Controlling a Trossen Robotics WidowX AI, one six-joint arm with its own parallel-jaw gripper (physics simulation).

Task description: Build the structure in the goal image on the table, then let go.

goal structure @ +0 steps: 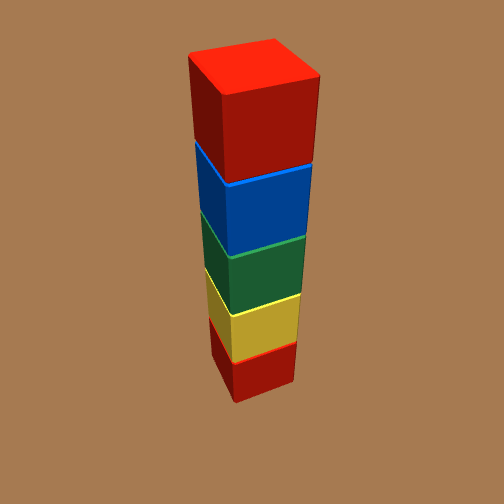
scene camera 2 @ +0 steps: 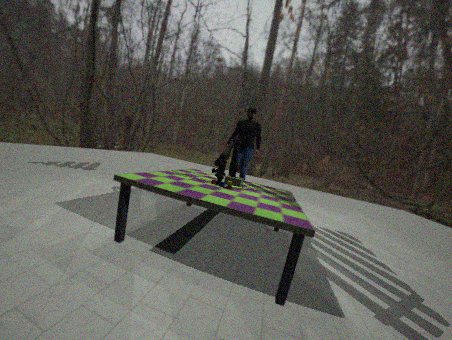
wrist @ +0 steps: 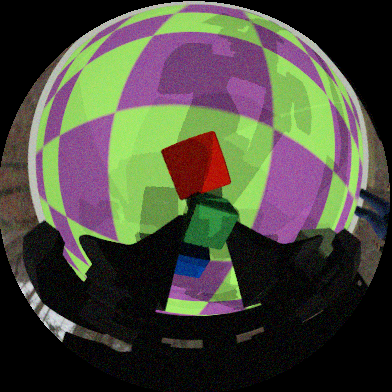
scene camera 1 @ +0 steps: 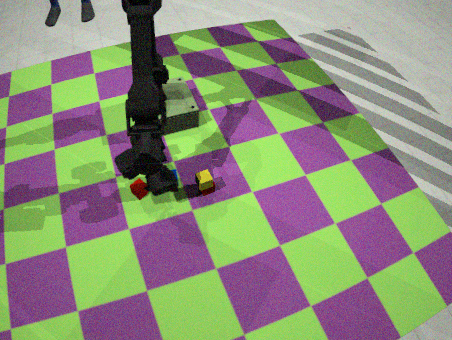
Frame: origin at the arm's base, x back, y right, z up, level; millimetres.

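Where they show: gripper, between the fingertips: (scene camera 2: pixel 218 183) (wrist: pixel 203 220); arm's base, origin of its link: (scene camera 2: pixel 232 176).
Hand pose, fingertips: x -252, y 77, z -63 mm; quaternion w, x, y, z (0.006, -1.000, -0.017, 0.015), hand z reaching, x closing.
Things, the pixels of their centre, and the offset from my fingertips. Level surfaces: height alone.
- green cube, middle of its body: (wrist: pixel 206 218) dx +1, dy +7, dz +7 mm
- blue cube, middle of its body: (wrist: pixel 187 254) dx -11, dy -38, dz +7 mm
- yellow cube, middle of its body: (scene camera 1: pixel 204 180) dx -68, dy -106, dz +40 mm
- second red cube, middle of its body: (scene camera 1: pixel 206 185) dx -65, dy -114, dz +7 mm
- table, height of its surface: dz -9 mm
My gripper (scene camera 1: pixel 162 186) (wrist: pixel 203 220) is shut on a green cube (wrist: pixel 212 226), which sits between the fingertips in the wrist view and is hidden behind the gripper in scene camera 1. I cannot tell whether the cube touches the table. A red cube (scene camera 1: pixel 138 189) (wrist: pixel 192 165) rests on the table beside the gripper, just beyond the green cube in the wrist view. A blue cube (scene camera 1: pixel 174 175) (wrist: pixel 191 266) is on the other side, partly hidden by the gripper. A yellow cube (scene camera 1: pixel 204 178) sits on a second red cube (scene camera 1: pixel 209 190) to the right.
The table (scene camera 1: pixel 280 310) (scene camera 2: pixel 170 187) has a green and purple checkered top. A grey-green box (scene camera 1: pixel 183 121) stands behind the gripper, beside the arm. A person (scene camera 2: pixel 248 135) stands behind the table. Shadows of the arm fall across the squares.
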